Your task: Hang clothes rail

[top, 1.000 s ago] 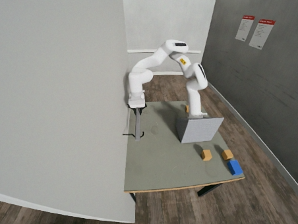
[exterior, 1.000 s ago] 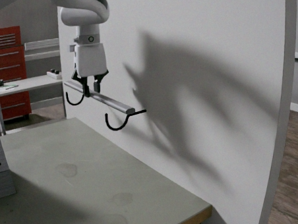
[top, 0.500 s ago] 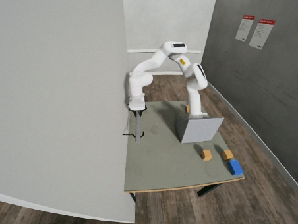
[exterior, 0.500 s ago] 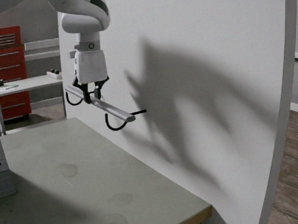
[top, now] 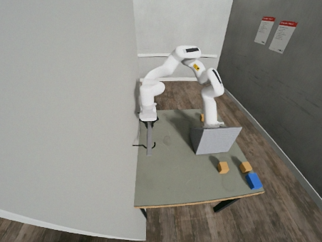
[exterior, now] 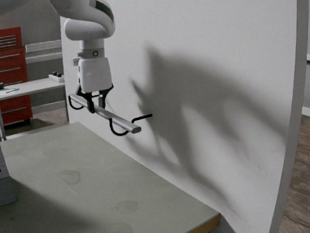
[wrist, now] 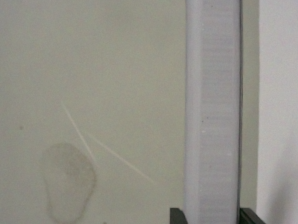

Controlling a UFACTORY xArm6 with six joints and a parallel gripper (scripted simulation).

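Right now my hand is 1 cm above the grey clothes rail. Round my hand: blue block: 70 cm behind, 29 cm to the left, 18 cm below; then white wall panel: 12 cm ahead, 2 cm to the left, 22 cm above.
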